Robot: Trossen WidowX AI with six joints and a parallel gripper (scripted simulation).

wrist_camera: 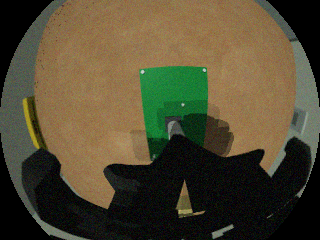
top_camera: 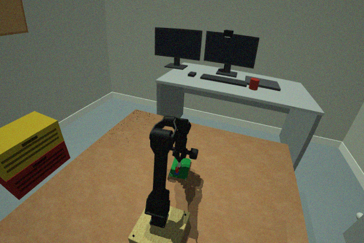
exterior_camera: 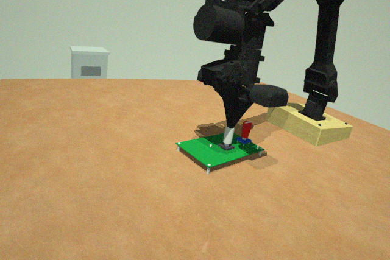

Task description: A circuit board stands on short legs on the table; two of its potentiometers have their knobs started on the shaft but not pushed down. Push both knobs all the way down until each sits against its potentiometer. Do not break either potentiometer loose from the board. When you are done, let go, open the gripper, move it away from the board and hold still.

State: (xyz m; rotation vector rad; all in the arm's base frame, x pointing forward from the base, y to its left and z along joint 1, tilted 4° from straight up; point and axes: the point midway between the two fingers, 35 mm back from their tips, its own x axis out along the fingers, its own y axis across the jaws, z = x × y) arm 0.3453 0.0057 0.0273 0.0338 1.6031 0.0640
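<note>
The white knob is 1 cm below my gripper tip. Round my gripper tip: red knob: 5 cm behind, 1 cm below.
</note>
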